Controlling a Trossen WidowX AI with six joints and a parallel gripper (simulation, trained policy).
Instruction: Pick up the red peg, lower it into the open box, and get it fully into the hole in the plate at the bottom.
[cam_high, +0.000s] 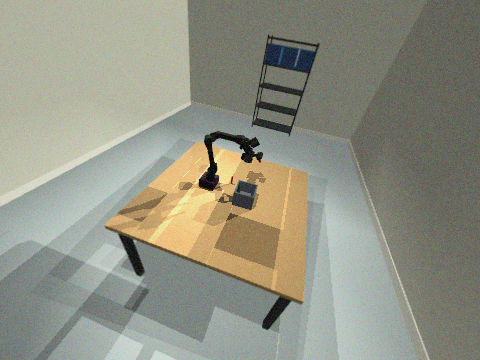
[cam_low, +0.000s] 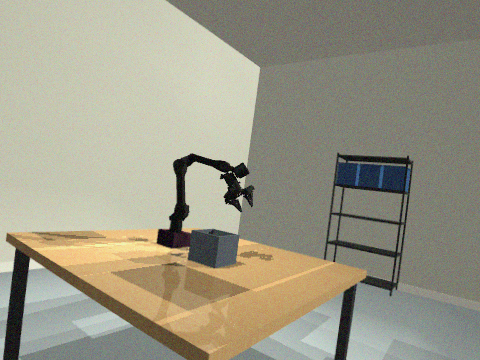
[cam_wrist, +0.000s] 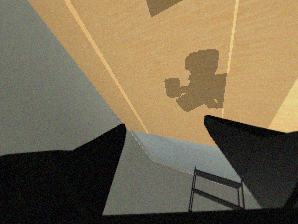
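My gripper tip is now 170 mm past the red peg, 60 mm to the left of it and 210 mm above it. Round my gripper tip: plate (10 mm ahead, 220 mm to the right, 210 mm below).
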